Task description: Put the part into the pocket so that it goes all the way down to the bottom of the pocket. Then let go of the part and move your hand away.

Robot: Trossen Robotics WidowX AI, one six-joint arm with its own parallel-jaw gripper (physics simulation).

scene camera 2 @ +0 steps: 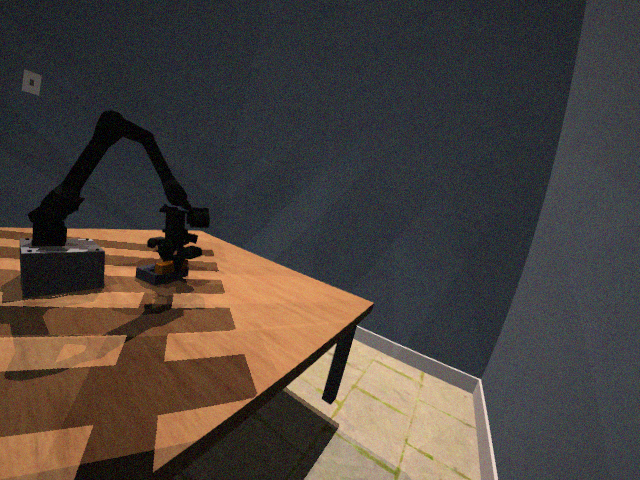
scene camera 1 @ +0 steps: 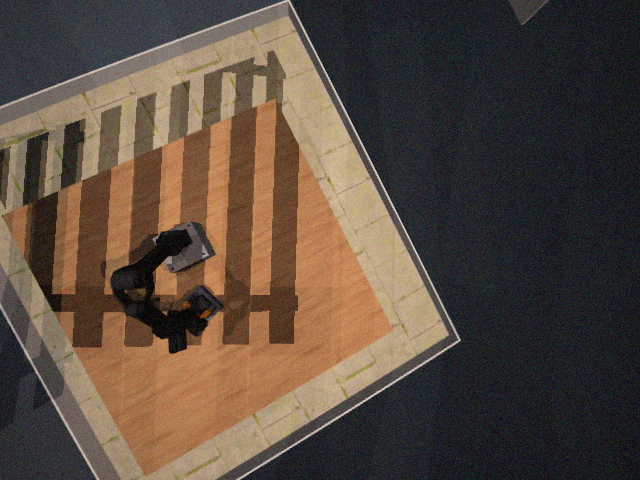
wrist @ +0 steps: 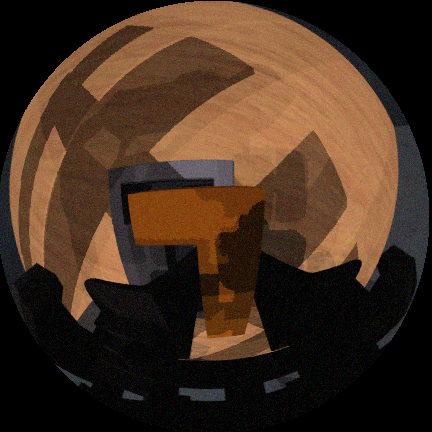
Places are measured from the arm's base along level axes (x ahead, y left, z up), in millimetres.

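Pixels of known places: gripper, fingertip midpoint: [scene camera 2: 173,271] [scene camera 1: 198,311] [wrist: 221,249]; arm's base at its link origin: [scene camera 2: 48,243] [scene camera 1: 182,239].
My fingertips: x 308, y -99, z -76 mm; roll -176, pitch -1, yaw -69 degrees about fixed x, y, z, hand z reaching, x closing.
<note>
For each thing: its top centre in the pictures, then the offset to it from my fingertips. Level surfaces: height alone.
- orange L-shaped part at its top centre: [wrist: 201,294] [scene camera 2: 169,260] [scene camera 1: 195,309] 13 mm back, 11 mm left, 37 mm up
- dark grey block with the pocket, top centre: [wrist: 169,262] [scene camera 2: 164,266] [scene camera 1: 203,304] 19 mm back, 35 mm left, 8 mm up
- wooden table at its surface level: 29 mm down
The orange L-shaped part [scene camera 1: 205,313] [scene camera 2: 164,267] [wrist: 165,217] is between the fingers of my gripper [scene camera 1: 195,313] [scene camera 2: 176,261] [wrist: 221,249], which is shut on its long leg. The dark grey block with the pocket [scene camera 1: 200,290] [scene camera 2: 146,273] [wrist: 205,170] lies on the table under the part. In the wrist view the part is shifted to the right of the pocket and toward the fingers; its right side reaches past the block's edge. Dark strips of the pocket show behind and left of it. The part stands above the block's top; whether they touch is hidden.
The grey robot base box [scene camera 1: 191,258] [scene camera 2: 62,271] stands on the wooden table [scene camera 1: 330,289] [scene camera 2: 289,299] near the block. The table's corner and a dark leg [scene camera 2: 338,366] show at the right in scene camera 2. Striped shadows cross the table.
</note>
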